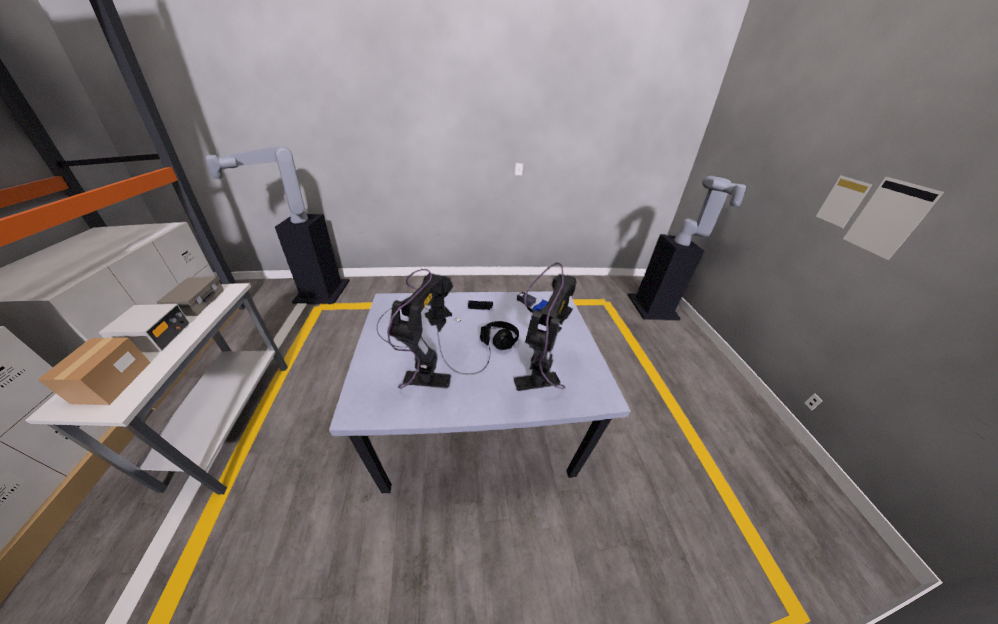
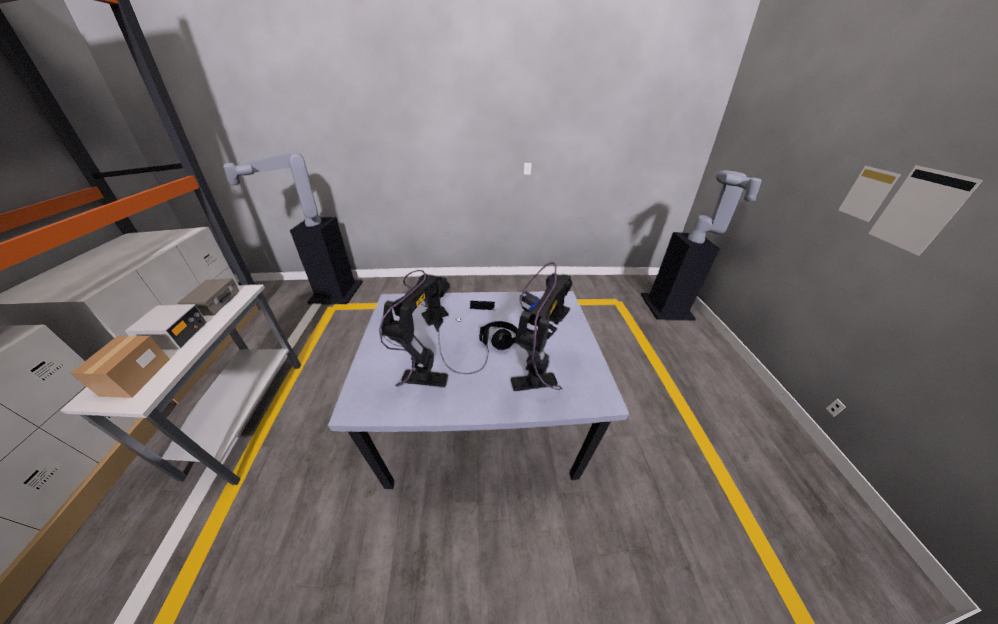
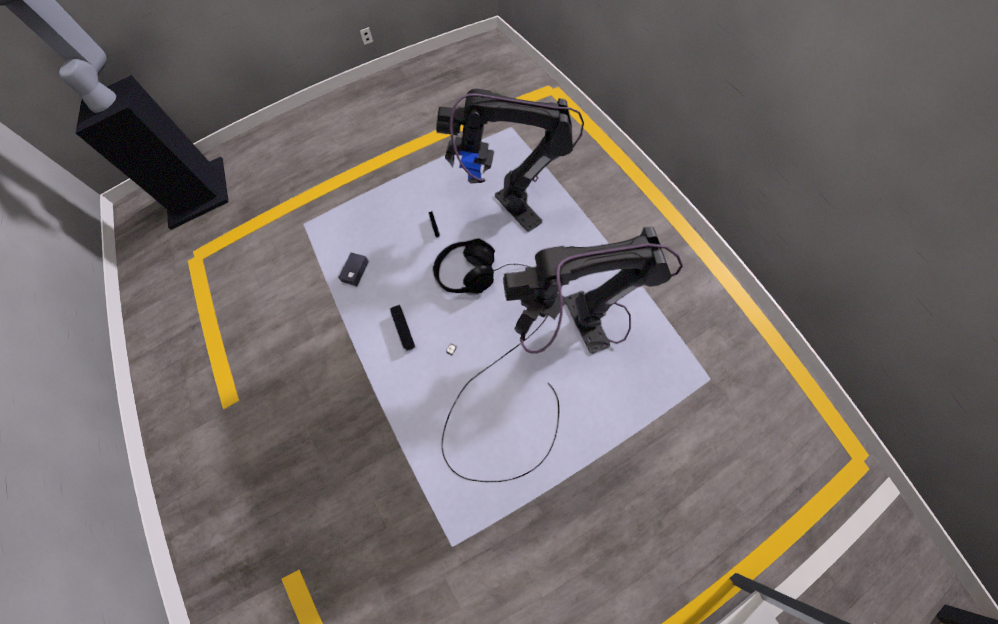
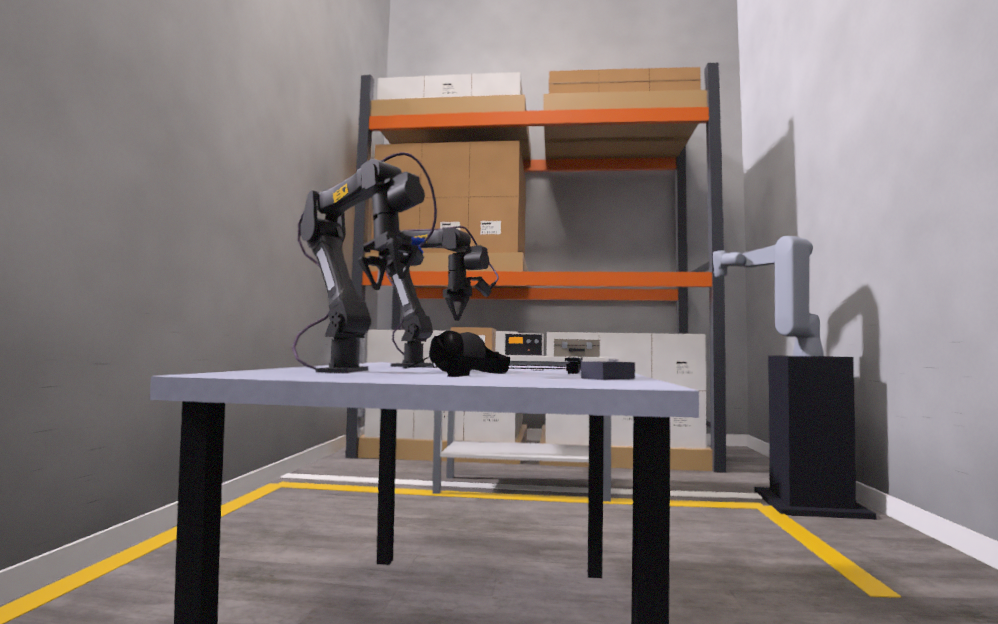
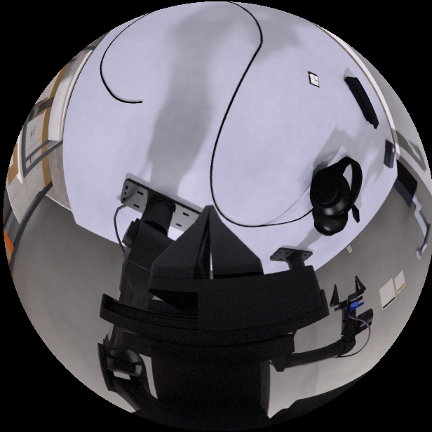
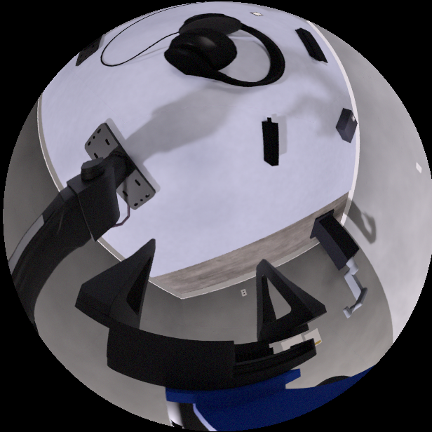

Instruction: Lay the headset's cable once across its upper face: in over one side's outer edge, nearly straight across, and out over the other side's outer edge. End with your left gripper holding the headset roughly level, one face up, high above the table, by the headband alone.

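Frame: origin at the left arm's base, x ahead, y left, z up, level; metres.
Seen in the pictures: left gripper, fingertip midpoint: (image 1: 439, 331) (image 2: 437, 331) (image 3: 540, 313) (image 4: 457, 320); right gripper, fingertip midpoint: (image 2: 555, 328) (image 4: 388, 284); left arm's base, link origin: (image 1: 427, 380) (image 2: 424, 378) (image 3: 586, 322); right arm's base, link origin: (image 1: 536, 381) (image 2: 533, 382) (image 3: 518, 208) (image 4: 343, 371).
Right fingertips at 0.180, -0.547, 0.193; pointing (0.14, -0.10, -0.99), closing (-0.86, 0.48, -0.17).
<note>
Pixels of each thing's top centre, then the offset from my right fingertips to it, as dx, dy, dz. "pt": a spot on its surface instead. Level surfaces: height alone.
- table, surface height: dz -0.193
- long black bar, top centre: (image 4: 574, 357) (image 3: 401, 325) (image 1: 480, 302) (image 2: 482, 302) +0.358, +0.361, -0.153
- thin black piece, top centre: (image 4: 460, 359) (image 3: 433, 222) +0.153, +0.038, -0.157
- dark box, top centre: (image 4: 608, 359) (image 3: 351, 266) (image 2: 529, 295) (image 1: 526, 295) +0.460, +0.096, -0.152
- small light square, surface spot: (image 3: 451, 349) pt +0.240, +0.475, -0.191
The black headset (image 1: 503, 339) (image 2: 502, 339) (image 3: 479, 253) (image 4: 459, 351) (image 5: 330, 192) (image 6: 207, 47) lies on the table, its two ear cups toward the arm bases and its headband away from them. Its thin black cable (image 3: 442, 441) (image 5: 230, 102) runs from the ear cups past below the left gripper and into a wide open loop on the table. No cable crosses the headset's upper face. My left gripper (image 5: 209, 210) (image 4: 457, 318) is shut and empty, pointing down above the cable. My right gripper (image 6: 210, 255) is open and empty, raised well away from the headset.
On the table (image 3: 632, 382) are a long black bar (image 3: 402, 327), a thin black piece (image 3: 434, 224), a dark box (image 3: 354, 269) and a small light square (image 3: 451, 349). Both arm bases stand along one long side. A bench with a carton (image 1: 99, 371) stands at the left.
</note>
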